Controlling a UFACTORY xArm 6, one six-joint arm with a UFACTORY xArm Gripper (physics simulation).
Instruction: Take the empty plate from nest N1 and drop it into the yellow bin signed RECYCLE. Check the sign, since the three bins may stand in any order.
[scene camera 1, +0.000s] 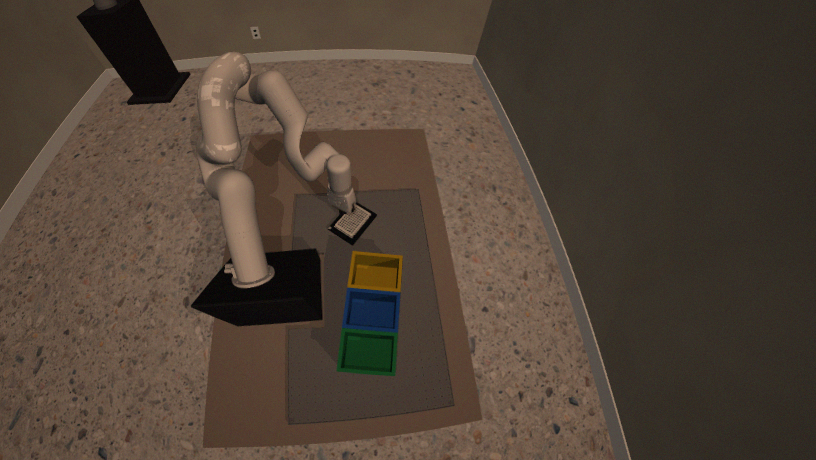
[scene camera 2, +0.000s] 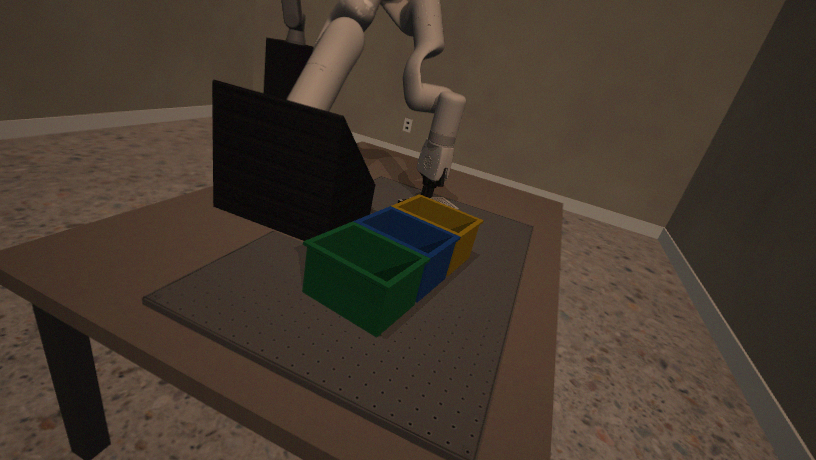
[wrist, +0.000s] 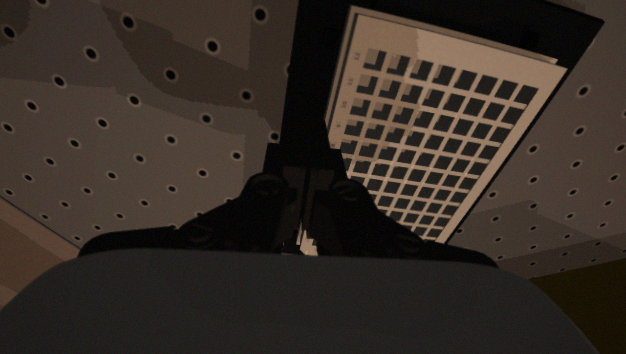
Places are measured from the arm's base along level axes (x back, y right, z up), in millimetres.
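Pixels of known places: gripper, fingertip midpoint: (scene camera 1: 343, 213) (wrist: 302, 147); arm's base, link origin: (scene camera 1: 253, 276) (scene camera 2: 294, 131).
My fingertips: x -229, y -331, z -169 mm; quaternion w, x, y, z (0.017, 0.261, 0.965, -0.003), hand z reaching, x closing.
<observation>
Ahead of a thing's pixels: the offset from my fingertips to its middle. "*": to the spot under its first point. Level surfaces: height alone.
The pale plate @[dx -39, dy +32, dz +1 mm] (scene camera 1: 353, 221) (scene camera 2: 445, 202) (wrist: 434, 137), a grid of square wells, lies in the black nest (scene camera 1: 352, 240) (wrist: 560, 35). No N1 label is readable. My gripper (scene camera 1: 351, 210) (scene camera 2: 427, 193) (wrist: 302, 147) is shut and empty. In the wrist view its fingertips are over the nest's left margin, beside the plate's long edge, and hide part of both; I cannot tell their exact height. The yellow bin @[dx -121, dy +398, dz +31 mm] (scene camera 1: 375, 288) (scene camera 2: 464, 251) (wrist: 595, 295) stands nearest the nest, at the end of a row of bins. No RECYCLE sign is readable.
The blue bin (scene camera 1: 374, 293) (scene camera 2: 437, 278) stands in the middle of the row, and the green bin @[* dx -107, dy +585, dz +81 mm] (scene camera 1: 366, 372) (scene camera 2: 354, 297) at the far end from the nest. All stand on the grey perforated board @[dz -18 mm] (scene camera 1: 422, 365) (scene camera 2: 274, 337). The black arm base (scene camera 1: 274, 308) (scene camera 2: 274, 160) stands beside the row.
</observation>
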